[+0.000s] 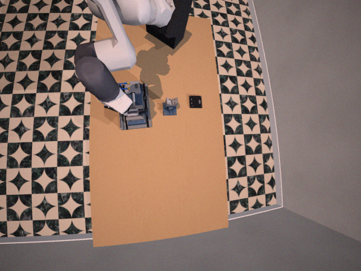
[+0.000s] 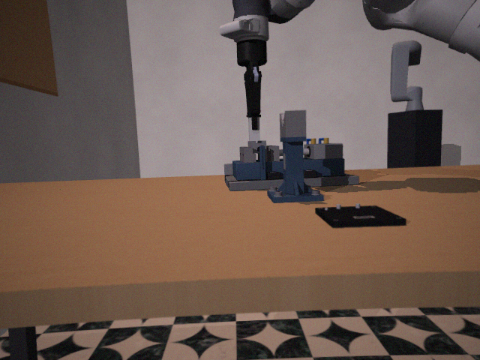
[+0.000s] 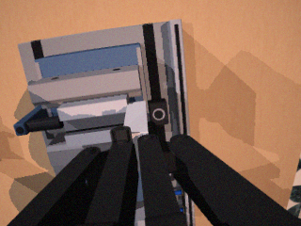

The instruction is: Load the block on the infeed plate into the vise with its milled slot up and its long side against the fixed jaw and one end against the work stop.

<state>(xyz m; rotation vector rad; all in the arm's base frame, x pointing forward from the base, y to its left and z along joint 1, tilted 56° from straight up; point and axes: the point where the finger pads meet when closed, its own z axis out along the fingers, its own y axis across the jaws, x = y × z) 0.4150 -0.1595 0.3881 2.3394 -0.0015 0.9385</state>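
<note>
My hand is 1 cm short of the part, 4 cm to the right of it and 4 cm above it. Also, from my hand: fixed jaw (4 cm ahead, 4 cm to the left, 6 cm below); work stop (3 cm ahead, 9 cm to the left, 5 cm below); air cylinder rod (7 cm behind, 7 cm to the left, 6 cm below).
</note>
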